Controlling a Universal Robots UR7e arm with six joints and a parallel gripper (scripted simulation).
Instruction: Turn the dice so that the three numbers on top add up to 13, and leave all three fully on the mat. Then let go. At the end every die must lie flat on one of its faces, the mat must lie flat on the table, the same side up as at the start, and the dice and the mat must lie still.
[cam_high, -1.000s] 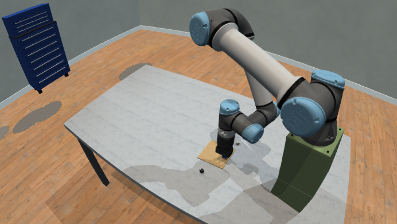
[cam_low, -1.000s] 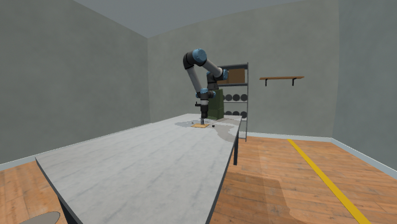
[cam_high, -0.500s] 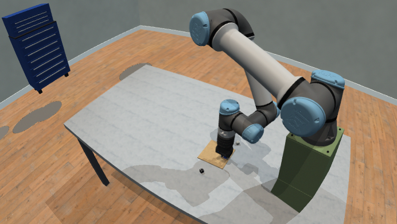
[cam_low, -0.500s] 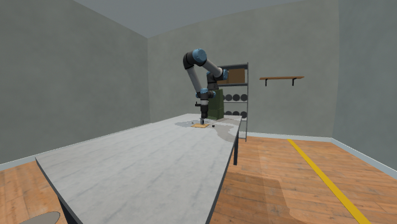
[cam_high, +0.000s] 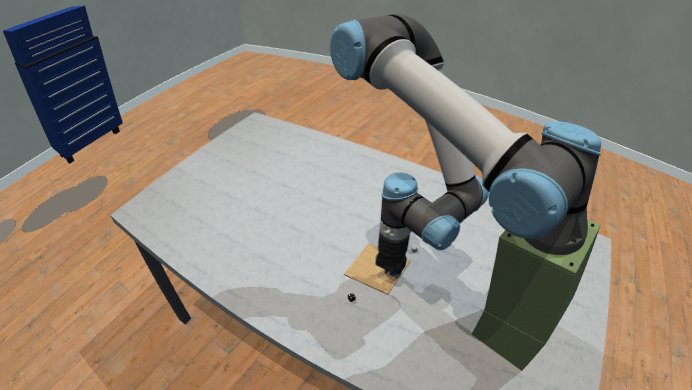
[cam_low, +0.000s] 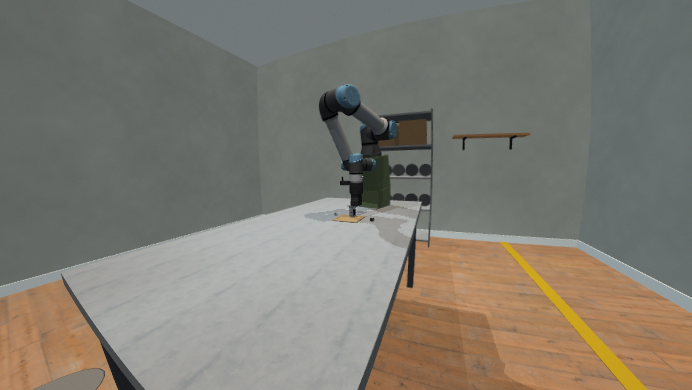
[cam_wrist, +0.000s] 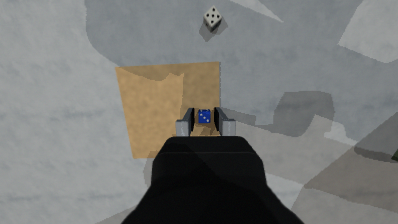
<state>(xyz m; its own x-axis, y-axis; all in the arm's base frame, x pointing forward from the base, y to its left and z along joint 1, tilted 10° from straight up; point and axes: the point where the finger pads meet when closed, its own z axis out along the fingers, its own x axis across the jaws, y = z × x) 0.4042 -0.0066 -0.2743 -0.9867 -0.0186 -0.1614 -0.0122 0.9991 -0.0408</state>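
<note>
Right now the blue die is 10 mm below my hand. Also, from my hand: tan mat: 50 mm ahead, 20 mm below; black die: 50 mm ahead, 130 mm to the left, 20 mm below; white die: 10 mm behind, 120 mm to the right, 20 mm below.
</note>
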